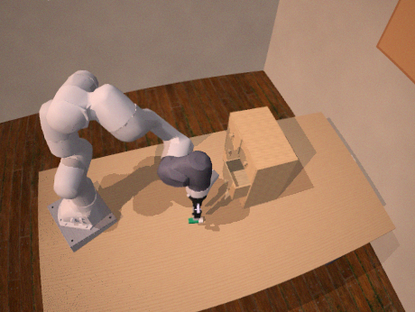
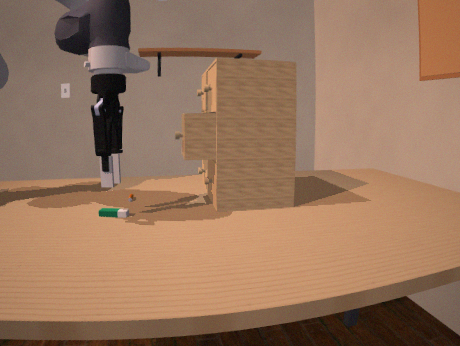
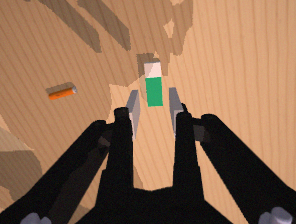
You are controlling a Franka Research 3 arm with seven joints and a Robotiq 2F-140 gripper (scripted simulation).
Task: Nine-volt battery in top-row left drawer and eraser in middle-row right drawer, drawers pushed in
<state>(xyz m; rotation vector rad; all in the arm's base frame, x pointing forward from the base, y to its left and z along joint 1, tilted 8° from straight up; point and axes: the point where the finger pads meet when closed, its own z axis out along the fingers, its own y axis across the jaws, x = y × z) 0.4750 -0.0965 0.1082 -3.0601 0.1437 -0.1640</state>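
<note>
The green-and-white eraser lies 10 mm ahead of my hand and 90 mm below it. Round my hand: small orange object: 10 mm ahead, 140 mm to the left, 100 mm below; then red nine-volt battery: 290 mm ahead, 230 mm to the left, 140 mm above.
</note>
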